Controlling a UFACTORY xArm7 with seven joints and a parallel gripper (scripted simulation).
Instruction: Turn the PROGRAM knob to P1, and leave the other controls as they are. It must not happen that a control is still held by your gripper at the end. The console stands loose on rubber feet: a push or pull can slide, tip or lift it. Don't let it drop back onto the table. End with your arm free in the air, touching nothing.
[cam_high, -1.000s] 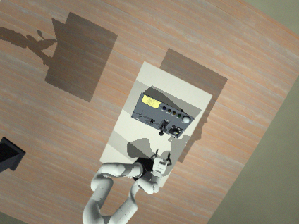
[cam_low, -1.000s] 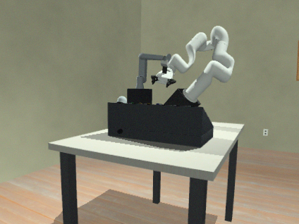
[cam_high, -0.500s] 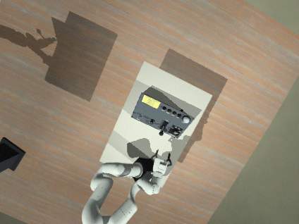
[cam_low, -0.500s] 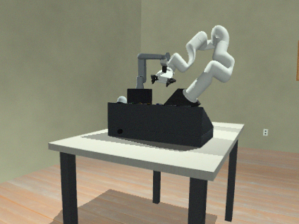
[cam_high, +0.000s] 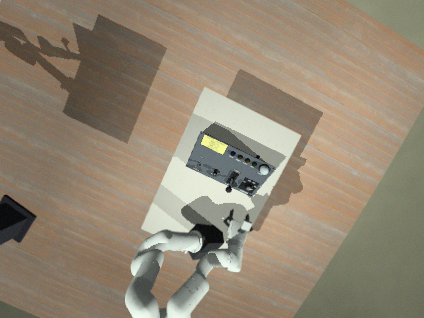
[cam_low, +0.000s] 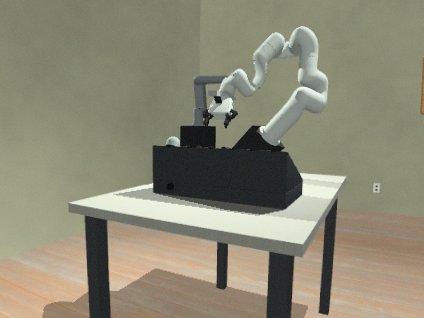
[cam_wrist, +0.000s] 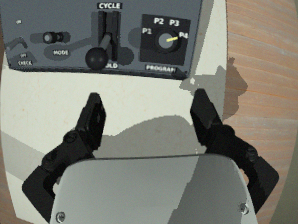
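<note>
My gripper is now 8 cm short of the cycle lever, 11 cm to the right of it and 14 cm above it. Round my hand: dark grey console (13 cm ahead, 18 cm to the left, 17 cm below); small knob (8 cm ahead, 24 cm to the left, 14 cm below).
</note>
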